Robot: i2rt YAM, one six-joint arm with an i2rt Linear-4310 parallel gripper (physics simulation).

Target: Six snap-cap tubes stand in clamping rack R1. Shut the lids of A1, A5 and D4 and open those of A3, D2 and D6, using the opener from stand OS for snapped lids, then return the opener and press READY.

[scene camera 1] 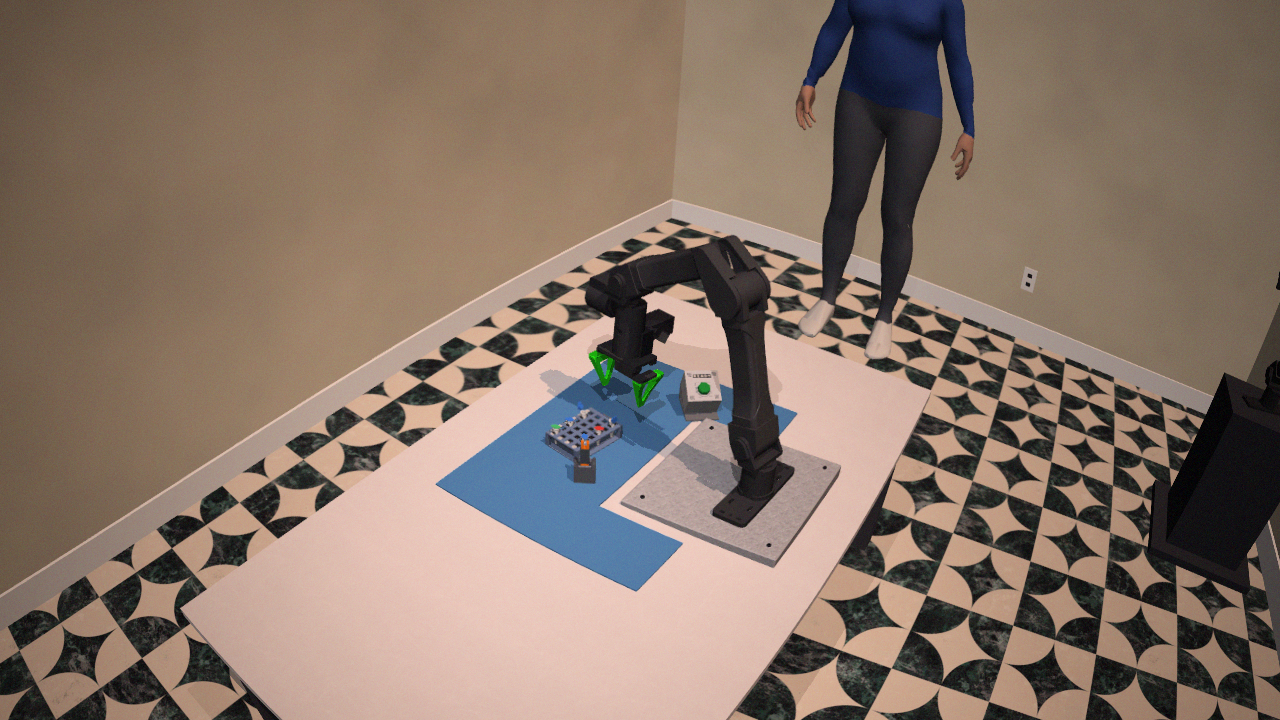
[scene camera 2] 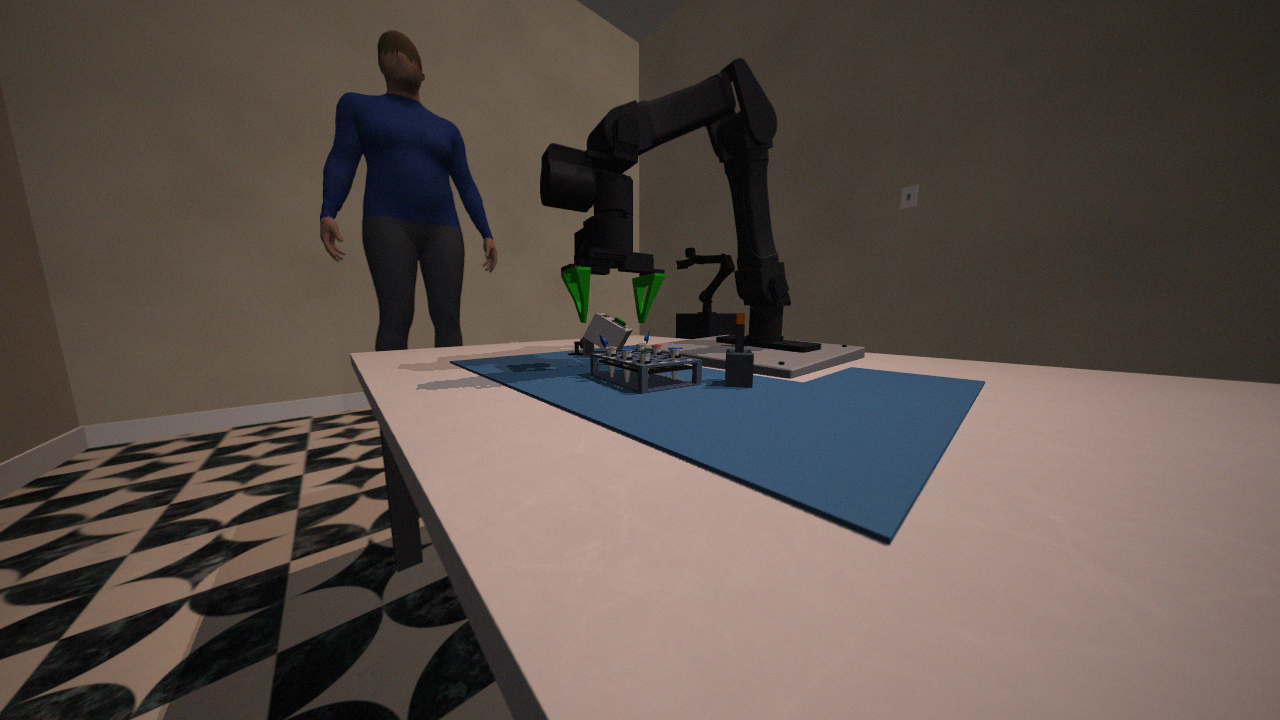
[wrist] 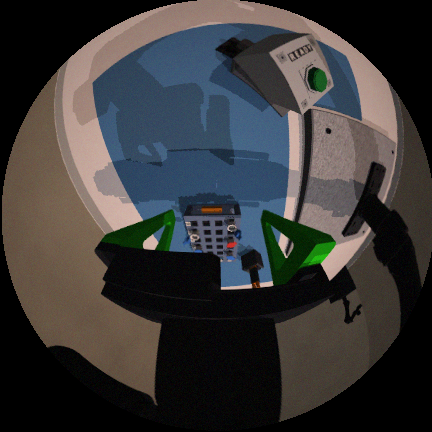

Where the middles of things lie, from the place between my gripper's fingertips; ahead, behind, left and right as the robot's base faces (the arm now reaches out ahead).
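Box with green button point(scene camera 1: 700, 396): my hand 160 mm to the left of it, 80 mm past it, 30 mm above it. Dark holder point(scene camera 2: 739, 366): 190 mm to the left of my hand, 60 mm behind, 50 mm below.
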